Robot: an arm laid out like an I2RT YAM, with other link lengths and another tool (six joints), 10 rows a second.
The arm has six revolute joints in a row. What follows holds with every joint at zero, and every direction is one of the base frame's. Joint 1 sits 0.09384 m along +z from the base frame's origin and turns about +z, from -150 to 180 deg. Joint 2 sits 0.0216 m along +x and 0.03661 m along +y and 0.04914 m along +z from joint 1 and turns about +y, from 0 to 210 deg. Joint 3 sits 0.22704 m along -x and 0.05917 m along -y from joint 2 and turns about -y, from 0 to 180 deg. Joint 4 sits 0.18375 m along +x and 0.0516 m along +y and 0.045 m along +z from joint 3 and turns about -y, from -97 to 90 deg. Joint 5 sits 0.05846 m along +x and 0.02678 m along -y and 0.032 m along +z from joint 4 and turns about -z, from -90 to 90 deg. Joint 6 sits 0.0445 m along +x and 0.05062 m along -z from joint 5 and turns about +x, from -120 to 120 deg. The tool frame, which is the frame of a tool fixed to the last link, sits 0.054 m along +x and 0.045 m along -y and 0.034 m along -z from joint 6; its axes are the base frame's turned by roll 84.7, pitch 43.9 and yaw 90 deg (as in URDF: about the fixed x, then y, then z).
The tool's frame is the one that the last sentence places.
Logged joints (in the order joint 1, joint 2, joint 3, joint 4, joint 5, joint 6), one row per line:
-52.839 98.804 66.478 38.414 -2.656 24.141
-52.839 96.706 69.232 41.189 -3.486 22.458
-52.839 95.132 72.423 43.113 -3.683 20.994
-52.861 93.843 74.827 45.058 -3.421 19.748
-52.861 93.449 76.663 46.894 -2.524 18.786
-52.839 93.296 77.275 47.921 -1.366 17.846
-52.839 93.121 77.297 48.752 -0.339 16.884
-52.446 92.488 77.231 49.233 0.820 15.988
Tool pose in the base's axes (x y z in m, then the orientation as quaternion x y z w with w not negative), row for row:
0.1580 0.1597 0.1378 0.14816 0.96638 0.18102 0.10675
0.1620 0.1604 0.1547 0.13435 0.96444 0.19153 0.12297
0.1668 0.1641 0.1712 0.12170 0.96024 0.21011 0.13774
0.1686 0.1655 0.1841 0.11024 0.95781 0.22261 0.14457
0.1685 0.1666 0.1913 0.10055 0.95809 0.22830 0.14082
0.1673 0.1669 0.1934 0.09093 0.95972 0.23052 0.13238
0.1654 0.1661 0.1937 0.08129 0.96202 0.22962 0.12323
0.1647 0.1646 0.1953 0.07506 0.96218 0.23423 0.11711
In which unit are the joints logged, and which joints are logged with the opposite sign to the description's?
The joints are logged in degrees. Opposite sign: joint 1, joint 4, joint 5.
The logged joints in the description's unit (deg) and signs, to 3 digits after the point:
52.839 98.804 66.478 -38.414 2.656 24.141
52.839 96.706 69.232 -41.189 3.486 22.458
52.839 95.132 72.423 -43.113 3.683 20.994
52.861 93.843 74.827 -45.058 3.421 19.748
52.861 93.449 76.663 -46.894 2.524 18.786
52.839 93.296 77.275 -47.921 1.366 17.846
52.839 93.121 77.297 -48.752 0.339 16.884
52.446 92.488 77.231 -49.233 -0.820 15.988

